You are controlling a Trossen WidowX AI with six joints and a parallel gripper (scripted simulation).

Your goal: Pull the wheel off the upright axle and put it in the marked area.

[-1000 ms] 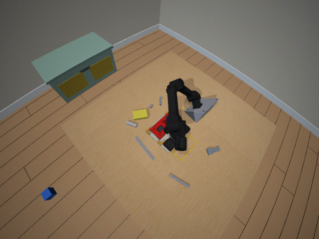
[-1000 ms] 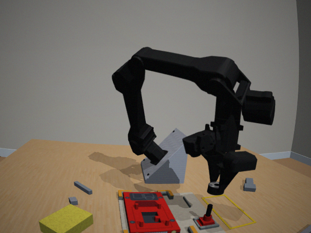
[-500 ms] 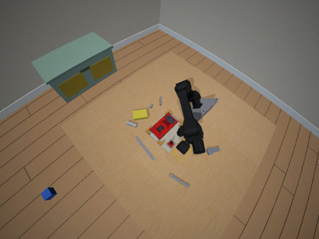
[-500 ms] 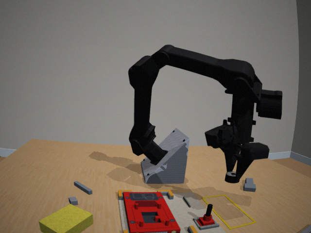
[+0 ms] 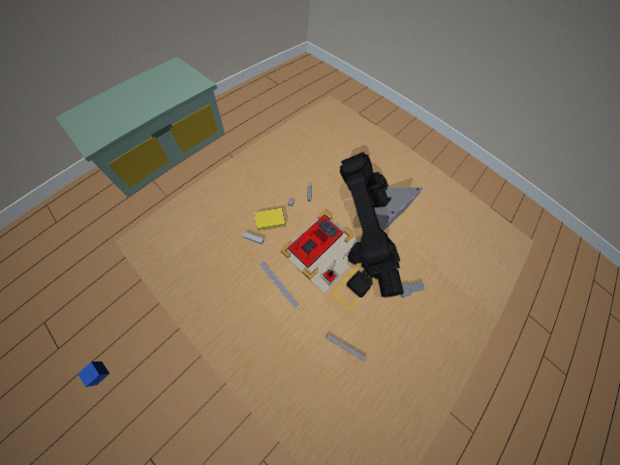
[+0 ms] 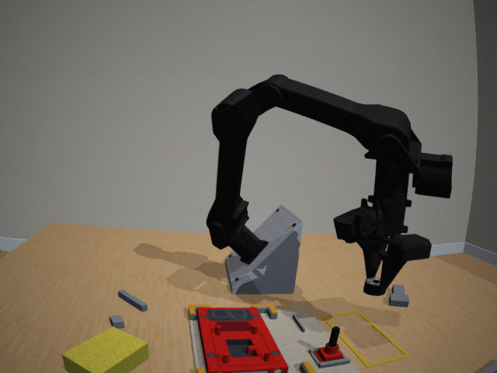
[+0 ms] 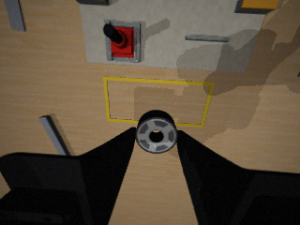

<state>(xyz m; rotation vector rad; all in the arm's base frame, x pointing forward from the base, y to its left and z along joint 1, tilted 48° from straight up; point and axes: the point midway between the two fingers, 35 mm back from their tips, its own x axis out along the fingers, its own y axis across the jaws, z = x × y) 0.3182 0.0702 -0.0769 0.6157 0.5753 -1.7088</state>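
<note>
My gripper tip is right at the wheel. Round my gripper tip: yellow block: 42 cm to the right, 8 cm below, 1 cm ahead.
</note>
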